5 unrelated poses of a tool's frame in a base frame.
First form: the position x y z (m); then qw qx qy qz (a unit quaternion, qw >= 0).
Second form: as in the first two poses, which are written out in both.
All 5 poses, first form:
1: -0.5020 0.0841 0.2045 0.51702 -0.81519 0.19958 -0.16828
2: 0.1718 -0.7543 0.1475 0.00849 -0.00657 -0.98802 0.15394
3: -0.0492 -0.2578 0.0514 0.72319 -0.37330 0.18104 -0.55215
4: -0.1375 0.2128 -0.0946 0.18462 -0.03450 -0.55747 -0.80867
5: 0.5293 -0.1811 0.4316 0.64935 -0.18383 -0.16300 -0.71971
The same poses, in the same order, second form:
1:
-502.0 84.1 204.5
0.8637 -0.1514 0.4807
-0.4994 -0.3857 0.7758
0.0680 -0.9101 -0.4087

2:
171.8 -754.3 147.5
-0.9998 0.0104 -0.0188
0.0156 0.9525 -0.3041
0.0148 -0.3043 -0.9525

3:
-49.2 -257.8 51.4
0.3247 0.6635 0.6741
-0.9338 0.1116 0.3400
0.1504 -0.7399 0.6557

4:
-137.5 212.8 -94.6
-0.9295 0.3371 -0.1500
-0.2601 -0.3103 0.9144
0.2616 0.8889 0.3761

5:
529.3 -181.1 431.6
-0.0891 0.9946 0.0529
-0.8748 -0.1036 0.4734
0.4763 -0.0041 0.8793

